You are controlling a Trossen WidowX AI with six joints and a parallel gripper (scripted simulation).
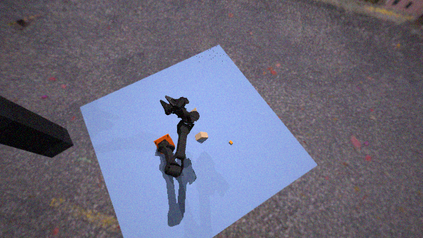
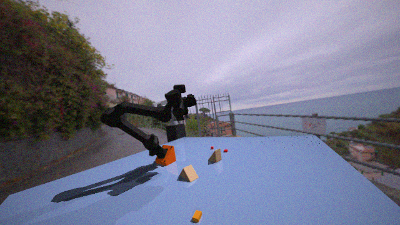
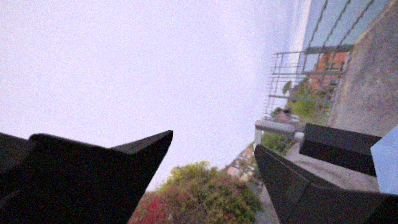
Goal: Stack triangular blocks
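The tan triangular block is 110 mm ahead of my gripper tip, 190 mm to the right of it and 390 mm below it. Also, from my gripper tip: small red cube: 180 mm ahead, 140 mm to the left, 410 mm below; small orange cube: 260 mm ahead, 350 mm to the right, 410 mm below.
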